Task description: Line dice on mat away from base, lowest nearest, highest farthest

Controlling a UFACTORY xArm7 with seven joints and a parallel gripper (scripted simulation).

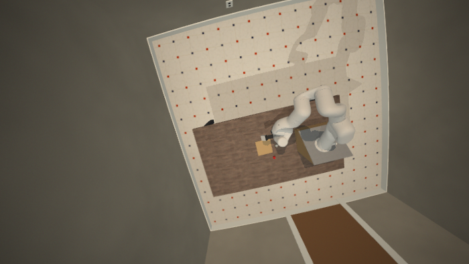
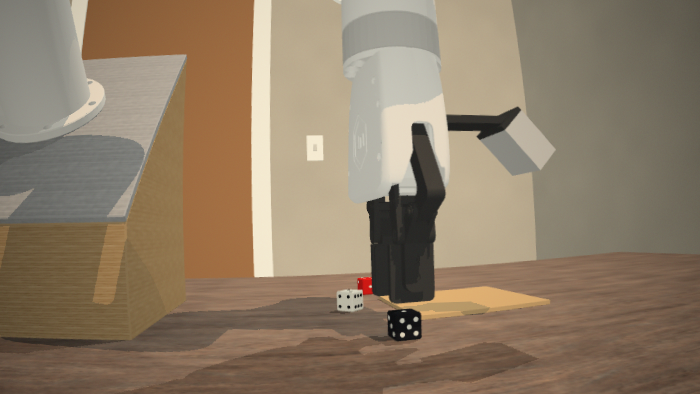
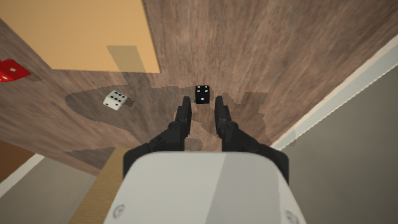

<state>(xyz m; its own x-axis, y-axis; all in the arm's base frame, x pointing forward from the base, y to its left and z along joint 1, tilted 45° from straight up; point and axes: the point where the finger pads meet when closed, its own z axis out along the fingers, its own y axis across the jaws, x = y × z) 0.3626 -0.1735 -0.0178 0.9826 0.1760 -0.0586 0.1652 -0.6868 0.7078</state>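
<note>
Right now the tan mat is 9 cm ahead of my hand, 14 cm to the left of it and 5 cm below it. Round my hand: red die 25 cm to the left, 4 cm below.
</note>
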